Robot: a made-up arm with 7 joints. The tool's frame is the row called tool.
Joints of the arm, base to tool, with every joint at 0 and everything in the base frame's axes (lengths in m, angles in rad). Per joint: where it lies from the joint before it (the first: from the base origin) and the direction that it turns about. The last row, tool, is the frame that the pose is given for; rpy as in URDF.
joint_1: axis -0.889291 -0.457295 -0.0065 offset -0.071 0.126 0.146
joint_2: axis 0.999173 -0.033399 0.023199 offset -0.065 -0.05 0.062
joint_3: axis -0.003 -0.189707 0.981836 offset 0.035 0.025 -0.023
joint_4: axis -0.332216 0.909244 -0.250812 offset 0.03 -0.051 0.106
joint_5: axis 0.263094 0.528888 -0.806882 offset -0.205 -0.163 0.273
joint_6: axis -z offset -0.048 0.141 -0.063
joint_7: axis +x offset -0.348 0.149 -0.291
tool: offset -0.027 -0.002 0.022 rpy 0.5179 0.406 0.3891
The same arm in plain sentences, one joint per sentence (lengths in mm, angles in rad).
The arm has seven revolute joints in a row. What follows holds with every joint at zero, and every direction is one of the base frame's. Joint 1 sits 71.0 mm along -x and 126.0 mm along +y and 146.0 mm along +z from the base frame's origin and rotates about the direction (-0.889291, -0.457295, -0.0065). Joint 2 sits 65.0 mm along -x and 50.0 mm along -y and 62.0 mm along +z from joint 1 and rotates about the direction (0.999173, -0.033399, 0.023199). Joint 3 sits 35.0 mm along +x and 25.0 mm along +y and 23.0 mm along -z from joint 2 and rotates about the direction (-0.003, -0.189707, 0.981836). Joint 4 sits 30.0 mm along +x and 51.0 mm along -y and 106.0 mm along +z from joint 3 and rotates about the direction (-0.332216, 0.909244, -0.250812). Joint 5 sits 205.0 mm along -x and 163.0 mm along -y and 273.0 mm along +z from joint 4 and rotates about the direction (0.263094, 0.528888, -0.806882). Joint 6 sits 48.0 mm along -x and 141.0 mm along +y and 63.0 mm along -z from joint 5 and rotates about -z. Joint 7 sits 348.0 mm along -x and 149.0 mm along +y and 291.0 mm along -z from joint 6 and rotates about +x. The tool frame, which is the frame that the pose is given for, sits 27.0 mm along -x and 2.0 mm along -y and 22.0 mm along +z from joint 7; its axes are the base frame's turned by roll 0.5179, pitch 0.4060 and yaw 0.3891 rad (as in URDF: about the fixed x, then y, then z).
